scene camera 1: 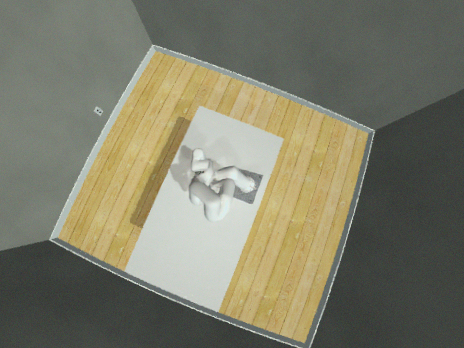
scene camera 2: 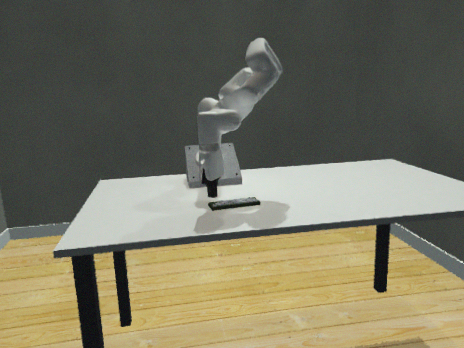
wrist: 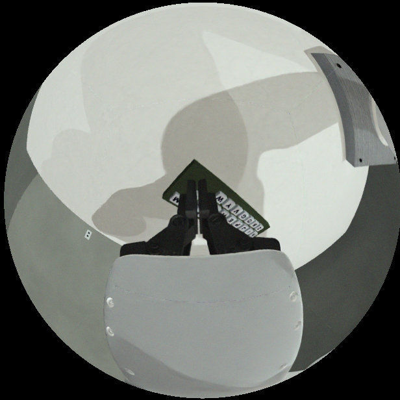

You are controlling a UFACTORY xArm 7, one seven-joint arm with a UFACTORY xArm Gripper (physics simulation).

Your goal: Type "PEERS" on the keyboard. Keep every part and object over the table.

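Pixels of known places: gripper, fingertip midpoint: [scene camera 2: 212, 196]; arm's base, link origin: [scene camera 1: 247, 184].
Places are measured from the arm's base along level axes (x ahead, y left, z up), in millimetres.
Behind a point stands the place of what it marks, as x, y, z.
Note:
The keyboard [scene camera 2: 243, 203] {422, 72, -90} [wrist: 194, 169] is a small dark green board with white letter keys, lying flat on the white table [scene camera 1: 175, 260] {293, 770, -103} [scene camera 2: 350, 190] {332, 528, -103} [wrist: 320, 175]. In scene camera 1 it is almost wholly hidden under the arm. My gripper [scene camera 2: 212, 195] {388, -35, -67} [wrist: 197, 191] is shut and empty, fingers pointing down, above the keyboard's left end as scene camera 2 shows it; the exact height is hard to tell. In the wrist view the fingers cover keys between the M key [wrist: 175, 198] and the W key [wrist: 220, 197]. Small E [wrist: 230, 220] and P [wrist: 237, 224] keys show right of the fingers; I cannot make out R or S.
The arm's grey base plate [scene camera 1: 247, 196] {-34, 84, 21} [scene camera 2: 231, 162] {28, 96, -19} [wrist: 345, 107] stands on the table behind the keyboard in scene camera 2. The arm [scene camera 1: 212, 202] {161, 199, 500} [scene camera 2: 240, 102] {286, 97, 262} bends high over the table. The table's front edge [scene camera 2: 300, 229] {648, 207, -116} runs in front of the keyboard.

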